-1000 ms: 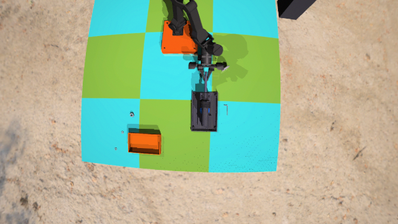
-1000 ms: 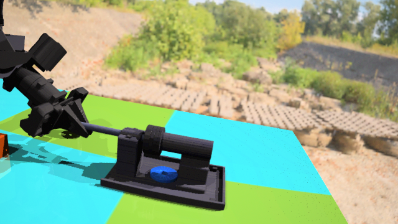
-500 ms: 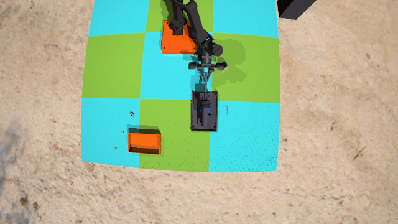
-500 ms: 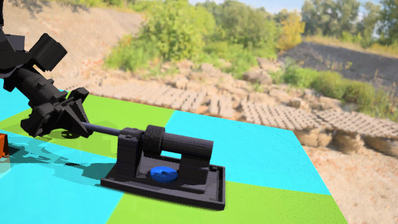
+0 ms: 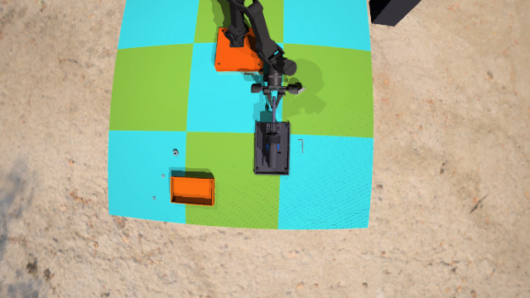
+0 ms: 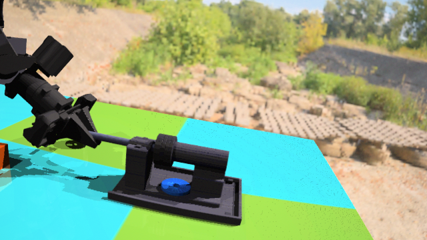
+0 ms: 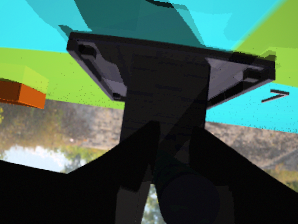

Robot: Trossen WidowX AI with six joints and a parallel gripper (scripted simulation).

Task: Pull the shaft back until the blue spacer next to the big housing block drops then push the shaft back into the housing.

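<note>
Now: the shaft 60 mm ahead of my gripper tip and 20 mm above it. Also, from my gripper tip: blue spacer: 160 mm ahead, 50 mm below; then black spacer: 140 mm ahead, 20 mm above; then nut: 190 mm ahead, 440 mm to the right, 60 mm below.
</note>
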